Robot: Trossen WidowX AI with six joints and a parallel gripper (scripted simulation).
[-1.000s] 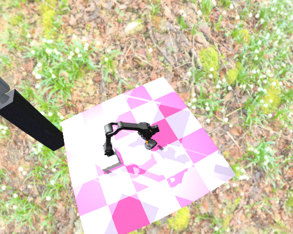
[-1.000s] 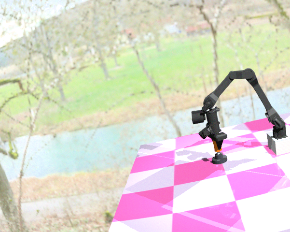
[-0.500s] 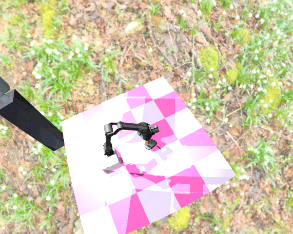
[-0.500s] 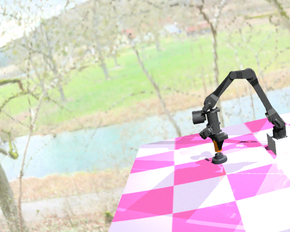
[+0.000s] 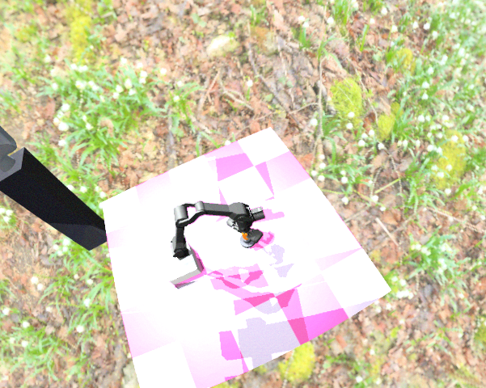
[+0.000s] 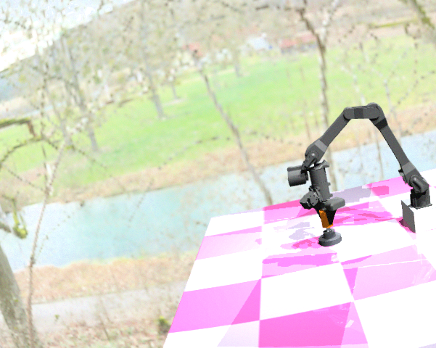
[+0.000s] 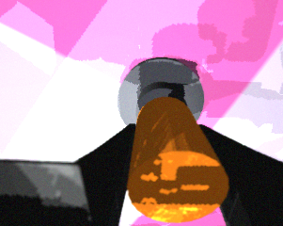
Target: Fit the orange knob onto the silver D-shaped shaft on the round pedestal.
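My gripper tip is 4 cm above the round pedestal. From my gripper tip the other things lie so: orange knob (3 cm above).
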